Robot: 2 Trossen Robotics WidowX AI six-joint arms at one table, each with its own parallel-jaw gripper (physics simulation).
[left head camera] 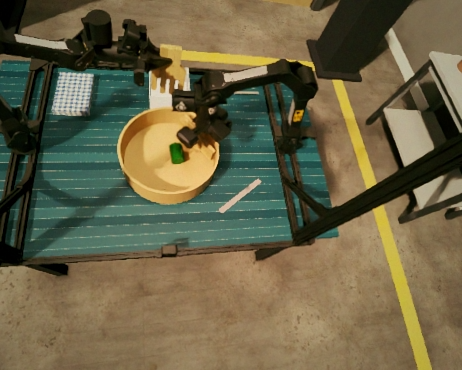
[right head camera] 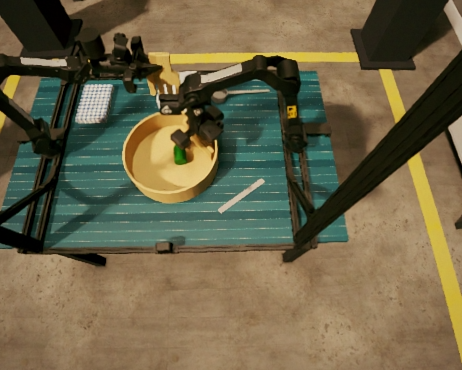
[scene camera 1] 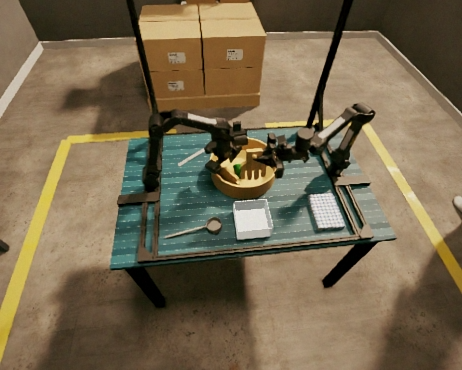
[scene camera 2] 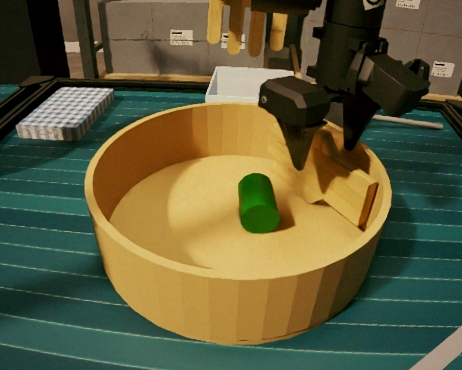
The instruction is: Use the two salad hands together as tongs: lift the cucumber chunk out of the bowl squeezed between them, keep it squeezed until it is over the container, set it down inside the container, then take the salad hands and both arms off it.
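Seen in the pictures: left gripper, between the fingertips: (left head camera: 171, 58) (right head camera: 162, 64) (scene camera 1: 252, 157); right gripper, between the fingertips: (left head camera: 199, 139) (right head camera: 199, 141) (scene camera 1: 224, 168) (scene camera 2: 324, 158); left arm's base, origin of its link: (left head camera: 24, 145) (right head camera: 51, 151) (scene camera 1: 335, 170); right arm's base, origin of its link: (left head camera: 285, 147) (right head camera: 293, 145) (scene camera 1: 152, 185).
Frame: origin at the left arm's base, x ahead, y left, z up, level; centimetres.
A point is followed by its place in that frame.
Note:
The green cucumber chunk (left head camera: 176, 153) @(x 49.1, y -4.8, z 3.3 cm) (right head camera: 180, 155) @(x 49.9, y -5.0, z 3.2 cm) (scene camera 1: 237, 169) @(x 50.1, y -3.0, z 3.1 cm) (scene camera 2: 259, 205) @(x 49.4, y -6.7, z 3.2 cm) lies on the floor of the round wooden bowl (left head camera: 165, 195) @(x 45.0, y -21.0, z 6.1 cm) (right head camera: 170, 195) @(x 47.7, y -21.1, z 5.7 cm) (scene camera 1: 243, 190) @(x 49.4, y 11.3, z 5.1 cm) (scene camera 2: 240, 305) @(x 48.3, y -21.1, z 4.2 cm). My left gripper (left head camera: 166, 62) @(x 47.4, y 12.6, z 28.1 cm) (right head camera: 159, 68) @(x 47.4, y 12.6, z 28.1 cm) is shut on one wooden salad hand (left head camera: 171, 56) @(x 47.2, y 11.9, z 29.5 cm) (right head camera: 165, 75) @(x 47.7, y 11.7, z 24.6 cm) (scene camera 2: 235, 30) @(x 45.0, y 11.5, z 17.7 cm), held raised with tines down. The other salad hand (left head camera: 209, 150) @(x 59.9, y -5.4, z 6.5 cm) (scene camera 2: 350, 195) @(x 59.7, y -5.0, z 4.2 cm) leans inside the bowl, at the right in scene camera 2. My right gripper (left head camera: 204, 137) @(x 56.7, y -1.3, z 6.6 cm) (right head camera: 196, 136) @(x 56.7, y -1.3, z 6.6 cm) (scene camera 2: 325, 157) @(x 56.7, y -1.3, z 6.6 cm) is open just above it, holding nothing. The white container (left head camera: 156, 100) @(x 42.6, y 17.2, z 3.5 cm) (scene camera 1: 253, 235) @(x 48.0, y 31.8, z 0.9 cm) (scene camera 2: 237, 85) @(x 44.2, y 31.6, z 2.1 cm) stands beside the bowl.
A blue-checked cloth block (left head camera: 73, 94) @(x 13.0, y 21.2, z 0.6 cm) (right head camera: 95, 103) @(x 13.5, y 21.4, z 0.5 cm) (scene camera 1: 326, 211) @(x 13.0, y 23.5, z 0.5 cm) (scene camera 2: 65, 112) @(x 13.9, y 19.5, z 0.5 cm) lies on the table. A ladle (right head camera: 219, 96) @(x 63.8, y 25.0, z -1.5 cm) (scene camera 1: 214, 225) @(x 63.7, y 24.1, z -1.5 cm) lies near the container. A pale strip (left head camera: 240, 196) @(x 71.1, y -19.2, z -1.7 cm) (right head camera: 241, 196) @(x 71.1, y -19.2, z -1.7 cm) (scene camera 1: 191, 157) @(x 72.5, y -17.8, z -1.8 cm) lies beside the bowl. Dark rails run along the table sides.

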